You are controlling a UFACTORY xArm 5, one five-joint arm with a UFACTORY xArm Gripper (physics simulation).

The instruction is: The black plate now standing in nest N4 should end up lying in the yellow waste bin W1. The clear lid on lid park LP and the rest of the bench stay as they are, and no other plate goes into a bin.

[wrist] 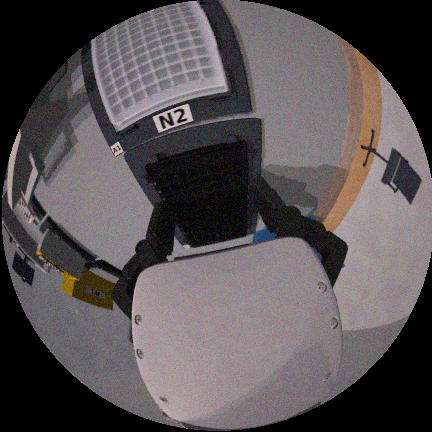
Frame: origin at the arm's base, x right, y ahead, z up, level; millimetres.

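Seen in the pictures: gripper, fingertip midpoint: [210, 200].
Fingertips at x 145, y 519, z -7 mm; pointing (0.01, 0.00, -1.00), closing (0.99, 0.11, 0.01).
Observation:
Offsets run from my fingertips to a thing's top centre. "spot": to the spot under its first point.
The black plate {dy -18, dx -2, dz +0 mm} [210, 172] lies in a dark grey nest {dy -18, dx -3, dz -4 mm} [200, 131] at the centre of the wrist view, beside the nest marked N2. The black plate's nest label is hidden. My gripper [210, 200] is open, with one finger to each side of the near part of the black plate and nothing held. Whether the fingers touch the plate or the nest cannot be told. The yellow waste bin W1 {dy -255, dx -499, dz +94 mm} [102, 294] is at the lower left, partly behind my left finger linkage. The clear lid on park LP cannot be made out.
A whitish gridded plate {spot: dy +128, dx -23, dz -11 mm} [155, 55] sits in nest N2 {spot: dy +103, dx +31, dz -14 mm} [237, 75], directly beyond the black plate. A blue object {spot: dy -106, dx +83, dz -11 mm} [264, 236] shows behind my right finger. A grey block {dy -58, dx -381, dz +50 mm} [62, 254] stands at the left near the bin. The bench's wooden edge [369, 100] curves along the right.

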